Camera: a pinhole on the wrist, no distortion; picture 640 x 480 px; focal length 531.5 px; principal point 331.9 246.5 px. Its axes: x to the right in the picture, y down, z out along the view. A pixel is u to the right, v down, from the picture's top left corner.
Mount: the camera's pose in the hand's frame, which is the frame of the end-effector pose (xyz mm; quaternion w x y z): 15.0 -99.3 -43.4 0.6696 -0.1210 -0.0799 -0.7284
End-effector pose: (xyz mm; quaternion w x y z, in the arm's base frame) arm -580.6 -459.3 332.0 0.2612 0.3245 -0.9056 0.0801
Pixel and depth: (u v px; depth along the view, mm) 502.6 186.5 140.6
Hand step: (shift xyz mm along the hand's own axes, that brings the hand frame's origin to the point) 5.6 -101.9 104.8
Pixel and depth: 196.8 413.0 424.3
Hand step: 184.6 109.9 326.4
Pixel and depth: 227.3 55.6 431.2
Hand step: -102.9 115.9 352.7
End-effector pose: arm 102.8 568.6 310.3 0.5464 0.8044 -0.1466 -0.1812
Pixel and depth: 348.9 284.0 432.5
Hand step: 74.3 5.1 373.4
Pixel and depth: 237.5 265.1 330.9
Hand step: 53.8 48.0 256.4
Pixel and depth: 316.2 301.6 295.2
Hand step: 66.5 -11.5 235.5
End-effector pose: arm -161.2 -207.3 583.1 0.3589 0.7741 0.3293 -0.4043
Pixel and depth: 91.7 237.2 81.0
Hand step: 21.9 -41.6 23.9
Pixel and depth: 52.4 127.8 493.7
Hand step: -41.3 296.4 361.0
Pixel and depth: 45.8 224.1 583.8
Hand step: 54.2 366.0 427.9
